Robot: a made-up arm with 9 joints. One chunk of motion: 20 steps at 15 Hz.
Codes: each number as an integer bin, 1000 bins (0 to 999) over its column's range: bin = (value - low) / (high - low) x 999, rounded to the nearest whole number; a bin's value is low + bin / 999 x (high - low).
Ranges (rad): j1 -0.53..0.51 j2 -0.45..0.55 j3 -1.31..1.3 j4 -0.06..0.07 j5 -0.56..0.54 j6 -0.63..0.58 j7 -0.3..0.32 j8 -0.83..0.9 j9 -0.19..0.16
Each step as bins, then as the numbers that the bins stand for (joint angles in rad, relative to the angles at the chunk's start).
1 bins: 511 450 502 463 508 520 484 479 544
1 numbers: 0.0020 0.0005 0.0015 0.0003 -0.0006 -0.0002 0.0004 -0.0005 0.0006
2 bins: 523 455 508 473 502 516 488 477 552
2 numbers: 0.0145 0.0055 0.0172 0.0016 -0.0072 -0.0050 0.0029 -0.0040 0.0034
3 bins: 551 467 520 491 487 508 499 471 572
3 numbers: 0.0436 0.0175 0.0486 0.0039 -0.0238 -0.0147 0.0097 -0.0144 0.0104
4 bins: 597 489 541 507 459 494 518 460 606
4 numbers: 0.0915 0.0395 0.1034 0.0060 -0.0546 -0.0317 0.0215 -0.0334 0.0223
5 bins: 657 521 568 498 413 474 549 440 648
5 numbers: 0.1540 0.0715 0.1740 0.0048 -0.1052 -0.0559 0.0407 -0.0680 0.0370
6 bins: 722 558 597 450 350 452 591 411 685
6 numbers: 0.2216 0.1086 0.2497 -0.0014 -0.1746 -0.0825 0.0668 -0.1183 0.0500
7 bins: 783 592 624 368 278 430 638 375 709
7 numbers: 0.2851 0.1426 0.3203 -0.0121 -0.2539 -0.1092 0.0960 -0.1806 0.0584
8 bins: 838 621 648 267 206 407 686 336 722
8 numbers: 0.3424 0.1716 0.3830 -0.0253 -0.3332 -0.1370 0.1257 -0.2481 0.0630
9 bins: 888 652 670 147 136 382 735 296 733
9 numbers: 0.3944 0.2027 0.4405 -0.0409 -0.4103 -0.1673 0.1562 -0.3174 0.0668
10 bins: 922 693 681 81 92 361 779 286 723
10 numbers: 0.4298 0.2437 0.4692 -0.0495 -0.4587 -0.1928 0.1835 -0.3347 0.0633
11 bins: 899 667 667 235 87 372 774 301 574
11 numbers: 0.4059 0.2177 0.4326 -0.0294 -0.4642 -0.1794 0.1804 -0.3087 0.0111
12 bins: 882 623 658 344 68 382 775 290 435
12 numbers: 0.3882 0.1736 0.4091 -0.0152 -0.4851 -0.1673 0.1810 -0.3278 -0.0376
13 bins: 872 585 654 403 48 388 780 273 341
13 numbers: 0.3778 0.1356 0.3986 -0.0076 -0.5071 -0.1601 0.1841 -0.3572 -0.0705
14 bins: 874 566 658 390 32 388 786 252 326
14 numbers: 0.3799 0.1166 0.4091 -0.0092 -0.5248 -0.1601 0.1878 -0.3936 -0.0758
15 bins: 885 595 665 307 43 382 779 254 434
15 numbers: 0.3913 0.1456 0.4274 -0.0201 -0.5127 -0.1673 0.1835 -0.3901 -0.0379
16 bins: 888 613 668 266 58 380 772 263 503
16 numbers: 0.3944 0.1636 0.4352 -0.0254 -0.4961 -0.1697 0.1791 -0.3746 -0.0138
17 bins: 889 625 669 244 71 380 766 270 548
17 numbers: 0.3955 0.1756 0.4378 -0.0282 -0.4818 -0.1697 0.1754 -0.3624 0.0020
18 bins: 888 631 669 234 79 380 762 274 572
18 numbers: 0.3944 0.1816 0.4378 -0.0295 -0.4730 -0.1697 0.1729 -0.3555 0.0104
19 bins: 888 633 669 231 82 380 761 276 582
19 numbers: 0.3944 0.1836 0.4378 -0.0299 -0.4697 -0.1697 0.1723 -0.3520 0.0139
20 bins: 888 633 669 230 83 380 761 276 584
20 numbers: 0.3944 0.1836 0.4378 -0.0301 -0.4686 -0.1697 0.1723 -0.3520 0.0146
